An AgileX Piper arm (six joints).
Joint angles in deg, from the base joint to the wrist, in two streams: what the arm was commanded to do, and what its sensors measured. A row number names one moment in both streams.
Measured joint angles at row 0:
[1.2, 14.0, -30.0, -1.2, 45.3, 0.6]
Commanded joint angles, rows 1 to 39:
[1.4, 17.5, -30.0, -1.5, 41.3, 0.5]
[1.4, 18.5, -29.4, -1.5, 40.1, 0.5]
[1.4, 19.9, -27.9, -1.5, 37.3, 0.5]
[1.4, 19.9, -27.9, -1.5, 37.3, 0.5]
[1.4, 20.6, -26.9, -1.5, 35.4, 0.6]
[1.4, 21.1, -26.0, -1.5, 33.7, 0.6]
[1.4, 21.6, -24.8, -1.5, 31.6, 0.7]
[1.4, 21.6, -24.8, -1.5, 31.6, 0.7]
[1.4, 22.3, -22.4, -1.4, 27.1, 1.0]
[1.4, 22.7, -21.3, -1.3, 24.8, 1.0]
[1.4, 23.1, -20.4, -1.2, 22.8, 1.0]
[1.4, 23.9, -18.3, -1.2, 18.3, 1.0]
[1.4, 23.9, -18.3, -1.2, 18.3, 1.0]
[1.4, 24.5, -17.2, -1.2, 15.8, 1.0]
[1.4, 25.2, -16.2, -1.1, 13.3, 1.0]
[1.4, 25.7, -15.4, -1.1, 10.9, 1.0]
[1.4, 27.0, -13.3, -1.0, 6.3, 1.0]
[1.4, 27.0, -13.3, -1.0, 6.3, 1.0]
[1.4, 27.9, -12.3, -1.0, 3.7, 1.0]
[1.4, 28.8, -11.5, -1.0, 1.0, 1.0]
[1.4, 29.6, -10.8, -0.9, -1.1, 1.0]
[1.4, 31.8, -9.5, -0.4, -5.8, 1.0]
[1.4, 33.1, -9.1, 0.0, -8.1, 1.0]
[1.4, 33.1, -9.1, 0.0, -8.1, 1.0]
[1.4, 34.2, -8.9, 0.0, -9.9, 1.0]
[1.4, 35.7, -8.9, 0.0, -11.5, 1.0]
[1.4, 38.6, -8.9, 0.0, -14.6, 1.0]
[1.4, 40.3, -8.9, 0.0, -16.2, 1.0]
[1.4, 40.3, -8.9, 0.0, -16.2, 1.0]
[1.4, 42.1, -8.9, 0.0, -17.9, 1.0]
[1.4, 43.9, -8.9, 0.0, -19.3, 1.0]
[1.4, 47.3, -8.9, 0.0, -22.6, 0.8]
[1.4, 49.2, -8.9, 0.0, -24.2, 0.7]
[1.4, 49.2, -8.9, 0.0, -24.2, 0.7]
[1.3, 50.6, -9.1, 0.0, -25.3, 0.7]
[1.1, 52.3, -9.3, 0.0, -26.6, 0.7]
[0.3, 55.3, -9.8, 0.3, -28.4, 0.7]
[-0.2, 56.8, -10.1, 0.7, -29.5, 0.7]
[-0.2, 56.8, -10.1, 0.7, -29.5, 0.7]
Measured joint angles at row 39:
[1.0, 53.5, -9.1, 0.0, -25.2, 0.8]
